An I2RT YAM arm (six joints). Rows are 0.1 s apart.
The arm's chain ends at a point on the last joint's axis. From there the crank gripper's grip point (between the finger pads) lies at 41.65 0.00 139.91 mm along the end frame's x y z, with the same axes.
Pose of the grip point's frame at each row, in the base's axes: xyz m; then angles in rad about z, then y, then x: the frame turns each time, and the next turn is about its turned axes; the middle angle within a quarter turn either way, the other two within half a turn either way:
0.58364, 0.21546, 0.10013, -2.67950, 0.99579, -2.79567
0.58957, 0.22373, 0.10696, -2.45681, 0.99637, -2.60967
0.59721, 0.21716, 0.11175, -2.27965, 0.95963, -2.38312
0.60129, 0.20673, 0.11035, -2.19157, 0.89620, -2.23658
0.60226, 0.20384, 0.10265, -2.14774, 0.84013, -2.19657
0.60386, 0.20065, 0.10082, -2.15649, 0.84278, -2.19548
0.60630, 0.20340, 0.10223, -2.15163, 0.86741, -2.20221
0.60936, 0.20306, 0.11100, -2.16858, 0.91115, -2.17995
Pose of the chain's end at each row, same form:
0.48389, 0.21878, 0.20666, -2.67950, 0.99579, -2.79567
0.48381, 0.22898, 0.20744, -2.45681, 0.99637, -2.60967
0.48557, 0.23481, 0.20414, -2.27965, 0.95963, -2.38312
0.48766, 0.23699, 0.19685, -2.19157, 0.89620, -2.23658
0.48909, 0.23784, 0.18836, -2.14774, 0.84013, -2.19657
0.49084, 0.23558, 0.18636, -2.15649, 0.84278, -2.19548
0.49211, 0.23523, 0.18741, -2.15163, 0.86741, -2.20221
0.49328, 0.23645, 0.19297, -2.16858, 0.91115, -2.17995

